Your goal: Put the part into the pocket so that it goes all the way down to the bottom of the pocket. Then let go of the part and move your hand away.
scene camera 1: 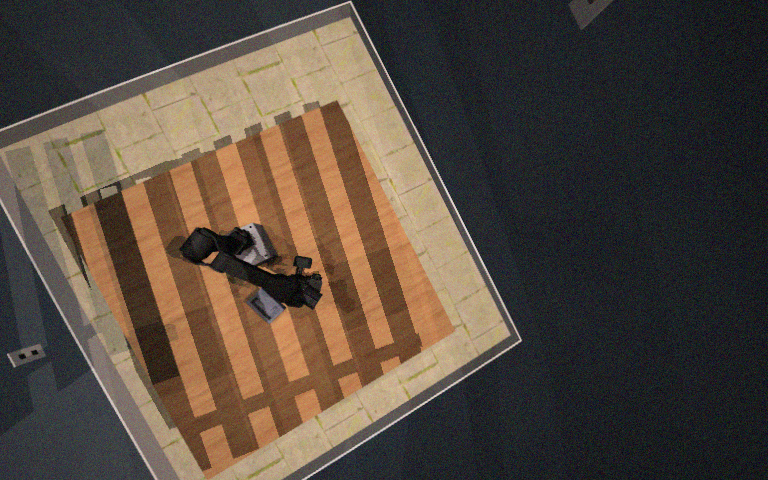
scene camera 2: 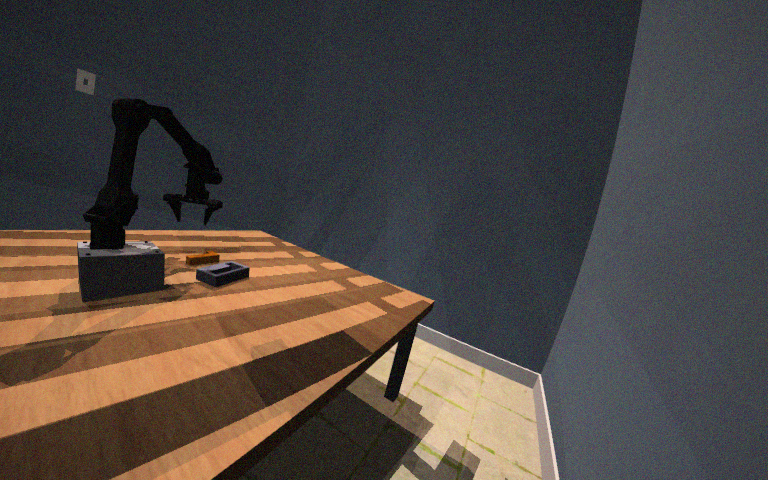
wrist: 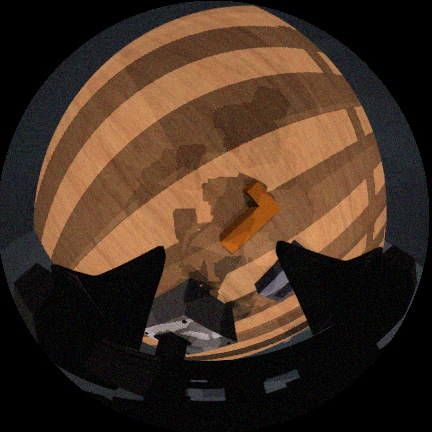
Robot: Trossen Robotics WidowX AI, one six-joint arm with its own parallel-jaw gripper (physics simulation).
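Observation:
An orange L-shaped part lies flat on the table. In scene camera 1 the arm hides it. The grey-blue block with the pocket sits on the table beside the part; in the wrist view one finger covers some of it. In scene camera 2 a recess shows in its top. My gripper is open and empty, fingers pointing down, high above the table and over the area of the part. In the wrist view the part shows beyond the gap between the fingertips.
The arm's grey base box stands on the striped wooden table, near the part and the block. Dark and light bands cross the table top. The table's edge and a leg show in scene camera 2.

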